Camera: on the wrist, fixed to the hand. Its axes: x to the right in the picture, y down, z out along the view.
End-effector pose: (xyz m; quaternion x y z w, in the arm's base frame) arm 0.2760 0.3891 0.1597 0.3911 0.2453 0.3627 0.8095
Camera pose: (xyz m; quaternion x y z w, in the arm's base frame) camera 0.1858 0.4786 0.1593 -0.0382 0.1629 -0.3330 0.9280
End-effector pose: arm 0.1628 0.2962 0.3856 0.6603 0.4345 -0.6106 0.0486
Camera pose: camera 0.2861 0.3187 0.3647 0.0042 -0.8775 0.4633 0.1236
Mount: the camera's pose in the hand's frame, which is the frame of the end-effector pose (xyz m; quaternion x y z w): 0.0141 0.0739 -0.1024 -0.2531 -0.2121 -0.6792 0.6554
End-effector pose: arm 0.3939 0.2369 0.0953 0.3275 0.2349 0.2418 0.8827
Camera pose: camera 0.3259 0.3421 0.0737 -0.1170 0.1280 -0.4511 0.8755
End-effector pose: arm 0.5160 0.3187 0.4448 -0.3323 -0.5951 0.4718 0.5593
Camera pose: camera 0.6043 0.3758 0.3735 0.1449 -0.8538 -0.1508 0.4767
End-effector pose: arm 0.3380 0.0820 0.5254 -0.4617 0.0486 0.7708 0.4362
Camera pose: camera 0.3508 -0.0035 0.4323 -0.2825 -0.5694 0.3192 0.7029
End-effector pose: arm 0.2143 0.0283 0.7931 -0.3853 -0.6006 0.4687 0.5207
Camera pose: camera 0.3112 0.0778 0.7274 0.1230 -0.8844 -0.1168 0.4347
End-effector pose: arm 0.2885 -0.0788 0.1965 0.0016 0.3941 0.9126 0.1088
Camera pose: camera 0.2511 -0.1988 0.1779 -0.1006 0.0053 0.6237 0.7752
